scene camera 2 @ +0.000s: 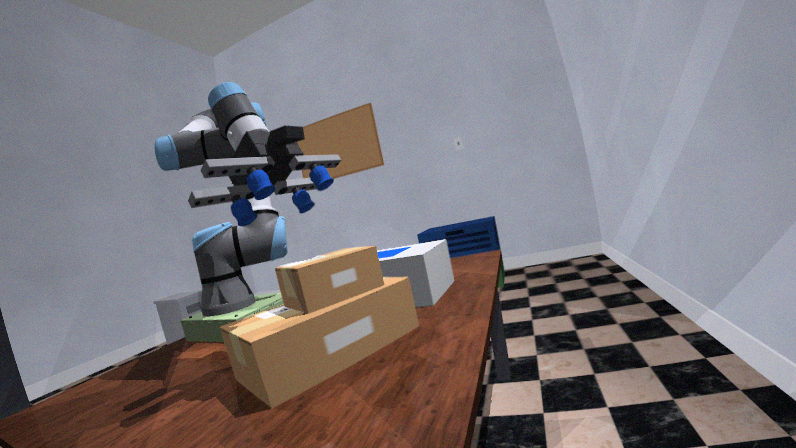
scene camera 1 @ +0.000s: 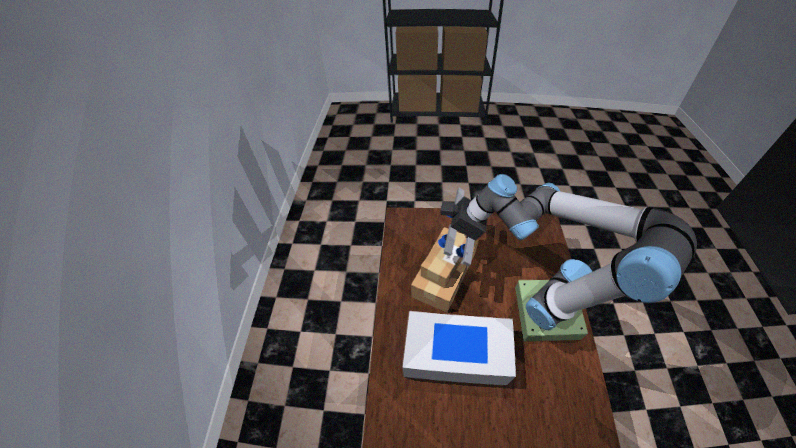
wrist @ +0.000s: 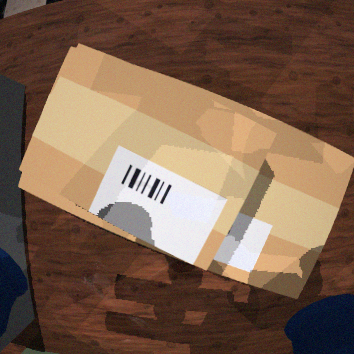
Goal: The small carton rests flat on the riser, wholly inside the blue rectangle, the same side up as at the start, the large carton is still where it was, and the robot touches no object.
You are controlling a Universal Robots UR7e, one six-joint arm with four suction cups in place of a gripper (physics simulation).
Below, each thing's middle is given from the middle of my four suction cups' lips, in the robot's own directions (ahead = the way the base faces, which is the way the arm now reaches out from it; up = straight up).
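Distances counted from my suction cup: small carton (scene camera 2: 309, 285) 160 mm below, 30 mm ahead, 30 mm to the left; white riser (scene camera 2: 428, 266) 230 mm below, 80 mm behind, 330 mm to the left; large carton (scene camera 2: 277, 354) 240 mm below, 20 mm ahead.
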